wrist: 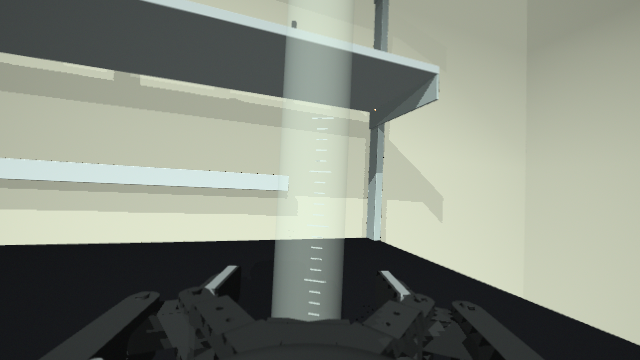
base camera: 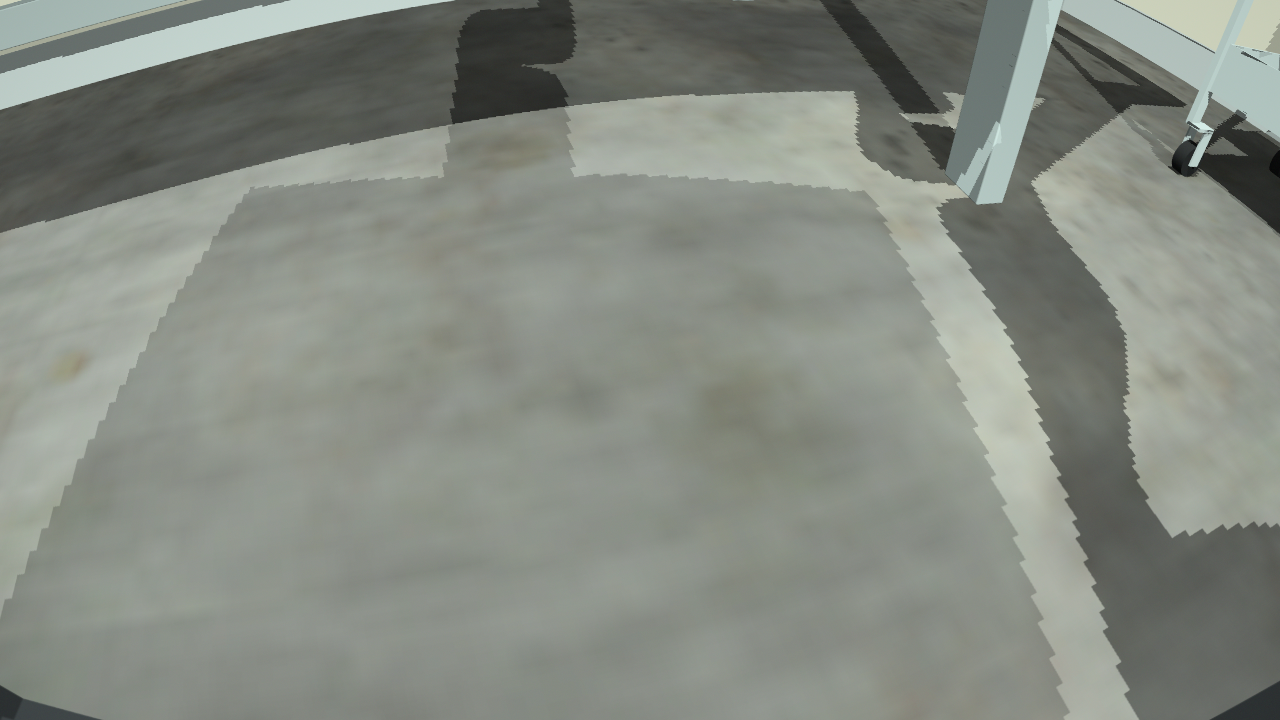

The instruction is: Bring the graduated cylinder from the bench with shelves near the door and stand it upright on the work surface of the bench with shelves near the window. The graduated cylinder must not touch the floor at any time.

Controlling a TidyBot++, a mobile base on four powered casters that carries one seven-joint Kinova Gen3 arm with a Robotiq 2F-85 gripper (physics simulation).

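Places are measured from the arm's base along level axes (x down, y back, z left), in centimetres.
Pixels of known places: gripper, fingertip midpoint: (wrist: 308,283).
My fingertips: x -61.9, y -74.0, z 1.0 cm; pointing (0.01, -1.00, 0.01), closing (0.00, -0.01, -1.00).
Ahead of a thing's pixels: the offset from my fingertips to its top centre. "pt": to the spot under its first point. Level surfaces: height alone.
The graduated cylinder @[pt dx -5.4, dy +2.4, dz -0.1 cm] (wrist: 314,200) is a clear, pale tube with white marks. It stands about upright in the wrist view, between the parted fingers, with a gap on each side. Its top runs out of the view and its foot is hidden behind the gripper body. My gripper (wrist: 308,283) is open, its two fingers well apart around the tube. The black work surface @[dx +10.1 cm] (wrist: 100,270) of a bench with shelves spreads behind the fingers. Whether the foot rests on it cannot be seen.
A shelf @[dx -33.7 cm] (wrist: 200,65) hangs above the work surface, held by an upright post (wrist: 376,190) at the right. A pale rail (wrist: 150,175) runs along the wall. In the base camera view, a bench leg @[pt dx +90.3, dy +4.7, dz -35.6 cm] (base camera: 1002,107) and a caster wheel @[pt dx +98.2, dy -11.3, dz -77.5 cm] (base camera: 1186,156) stand at the right.
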